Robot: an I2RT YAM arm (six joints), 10 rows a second.
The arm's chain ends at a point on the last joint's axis. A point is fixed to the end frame.
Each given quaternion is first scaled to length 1.
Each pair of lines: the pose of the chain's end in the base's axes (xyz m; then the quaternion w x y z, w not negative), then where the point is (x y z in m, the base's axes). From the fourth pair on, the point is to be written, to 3 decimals.
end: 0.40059 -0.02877 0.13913 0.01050 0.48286 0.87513 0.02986
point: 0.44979 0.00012 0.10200
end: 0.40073 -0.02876 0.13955 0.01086 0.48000 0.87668 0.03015
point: 0.44978 0.00045 0.10247
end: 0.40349 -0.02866 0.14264 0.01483 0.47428 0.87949 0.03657
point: 0.45266 0.00143 0.10643
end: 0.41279 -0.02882 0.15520 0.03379 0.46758 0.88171 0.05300
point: 0.463 0.002 0.122
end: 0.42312 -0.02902 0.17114 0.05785 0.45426 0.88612 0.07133
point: 0.475 0.004 0.141
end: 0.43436 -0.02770 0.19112 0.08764 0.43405 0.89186 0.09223
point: 0.487 0.007 0.165
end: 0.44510 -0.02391 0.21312 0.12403 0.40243 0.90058 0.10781
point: 0.497 0.014 0.191
